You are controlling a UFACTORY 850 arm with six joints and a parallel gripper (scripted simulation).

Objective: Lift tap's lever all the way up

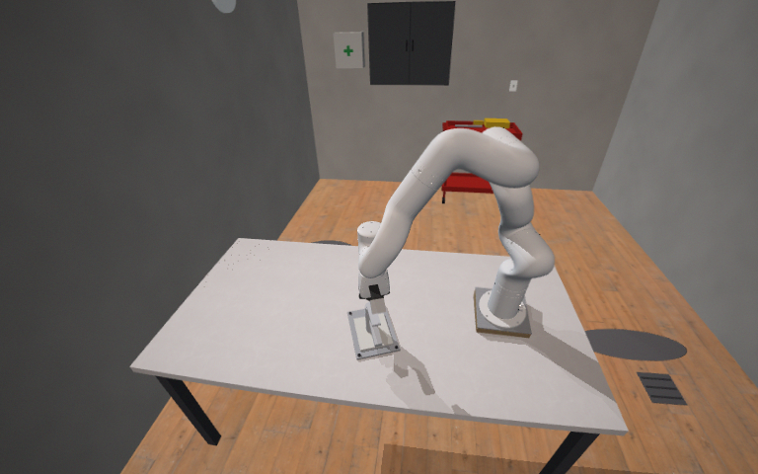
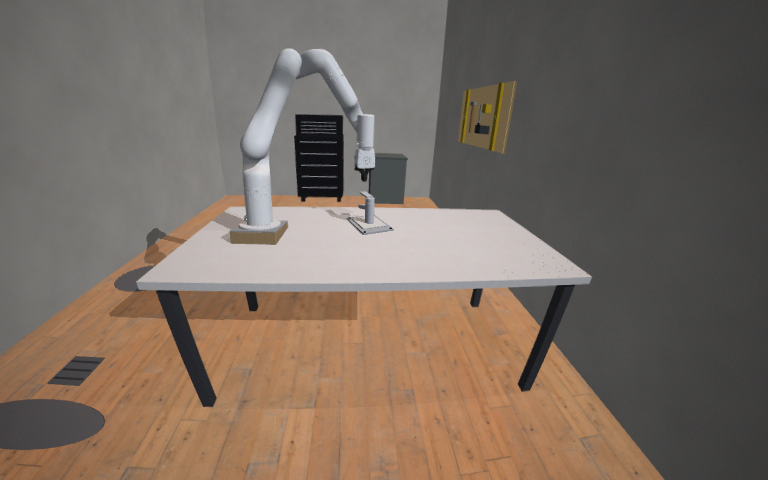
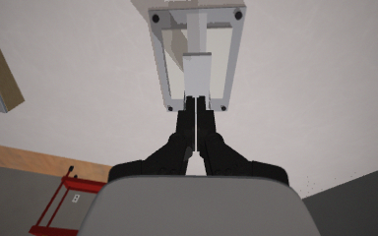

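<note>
The flat lever is 100 mm below my hand, 40 mm to the right of it and 30 mm ahead of it. The rest, counted from my hand: base plate 230 mm below, 70 mm to the right, 40 mm ahead.
</note>
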